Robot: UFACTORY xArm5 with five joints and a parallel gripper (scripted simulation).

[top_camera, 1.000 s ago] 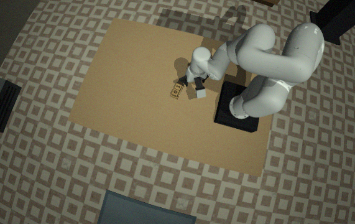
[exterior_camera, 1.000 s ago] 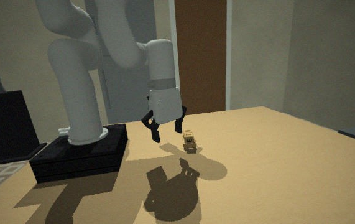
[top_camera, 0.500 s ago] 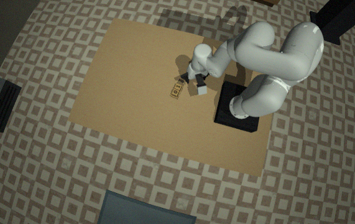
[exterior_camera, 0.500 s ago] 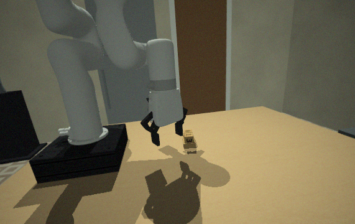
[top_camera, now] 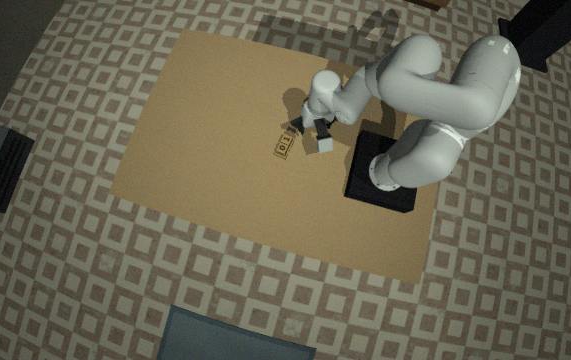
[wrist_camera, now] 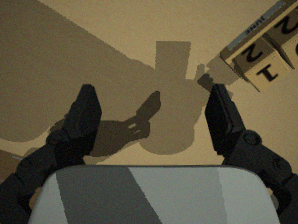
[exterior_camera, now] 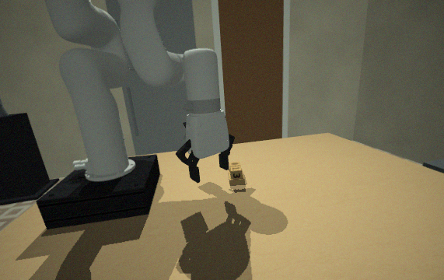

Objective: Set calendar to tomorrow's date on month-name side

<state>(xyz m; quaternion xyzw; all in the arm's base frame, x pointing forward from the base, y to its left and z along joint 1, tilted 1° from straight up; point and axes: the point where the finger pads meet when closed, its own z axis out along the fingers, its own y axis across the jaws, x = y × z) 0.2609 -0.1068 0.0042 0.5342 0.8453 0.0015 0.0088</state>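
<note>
My hand is 80 mm short of the wooden date cube, 50 mm to the right of it and 50 mm above it. Round my hand: wooden calendar tray: 90 mm ahead, 70 mm to the left, 60 mm below.
</note>
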